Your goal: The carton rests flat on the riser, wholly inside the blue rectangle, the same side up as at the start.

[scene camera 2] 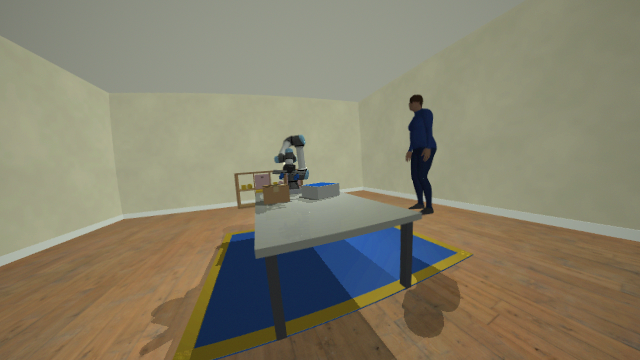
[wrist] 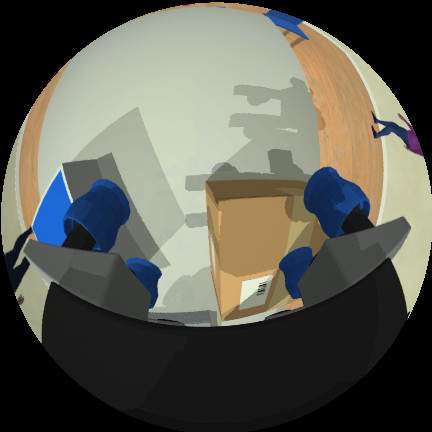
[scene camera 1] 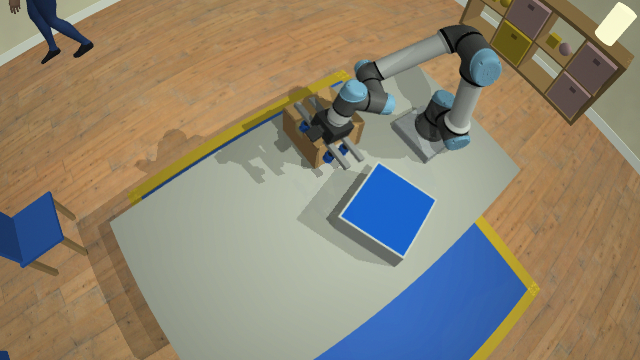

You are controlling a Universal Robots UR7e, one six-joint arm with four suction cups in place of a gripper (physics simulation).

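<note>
The brown carton (scene camera 1: 300,142) (scene camera 2: 276,194) (wrist: 255,225) stands on the table beside the riser, apart from it. A white barcode label shows on it in the wrist view. The grey riser (scene camera 1: 370,244) (scene camera 2: 322,192) (wrist: 84,172) bears the blue rectangle (scene camera 1: 389,210) (scene camera 2: 321,184) (wrist: 52,212) on its top, with a thin white border. My gripper (scene camera 1: 324,141) (wrist: 215,235) hangs over the carton with nothing held. In the wrist view its right cups are over the carton and its left cups are off to the riser side. Any gap under the right cups is hard to see.
The grey table (scene camera 1: 225,250) (scene camera 2: 320,220) stands on a blue mat (scene camera 1: 440,300) (scene camera 2: 240,290) with a yellow edge. The arm's base (scene camera 1: 417,135) is near the carton and riser. A shelf unit (scene camera 1: 527,67), a blue chair (scene camera 1: 37,227) and people stand around the table.
</note>
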